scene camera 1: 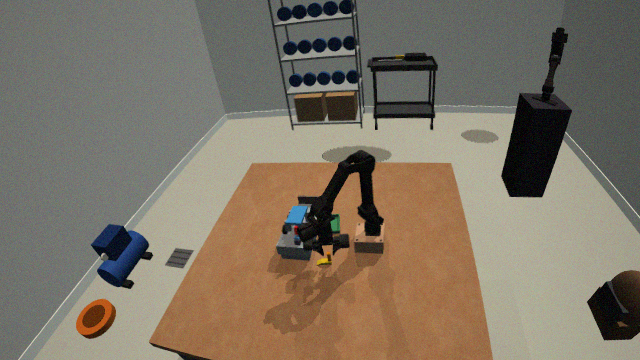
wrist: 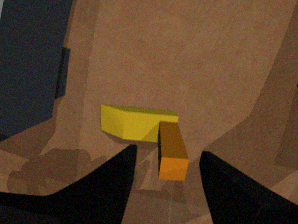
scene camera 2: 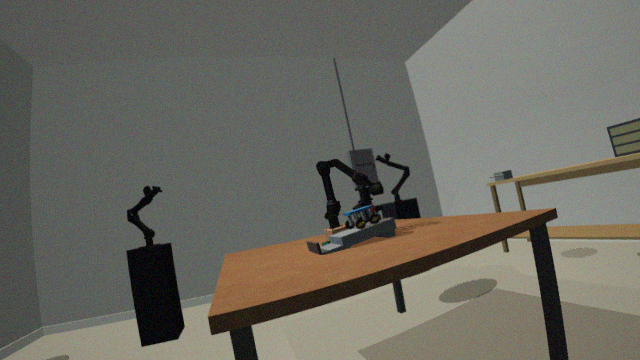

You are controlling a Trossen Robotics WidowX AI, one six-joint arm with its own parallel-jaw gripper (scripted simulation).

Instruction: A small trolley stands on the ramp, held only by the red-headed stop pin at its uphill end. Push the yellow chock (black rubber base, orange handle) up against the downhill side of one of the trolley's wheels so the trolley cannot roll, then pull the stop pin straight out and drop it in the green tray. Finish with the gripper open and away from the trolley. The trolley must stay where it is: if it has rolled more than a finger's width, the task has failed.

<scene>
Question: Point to a yellow chock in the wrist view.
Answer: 130, 123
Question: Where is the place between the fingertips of my gripper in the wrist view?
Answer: At 168, 154
</scene>
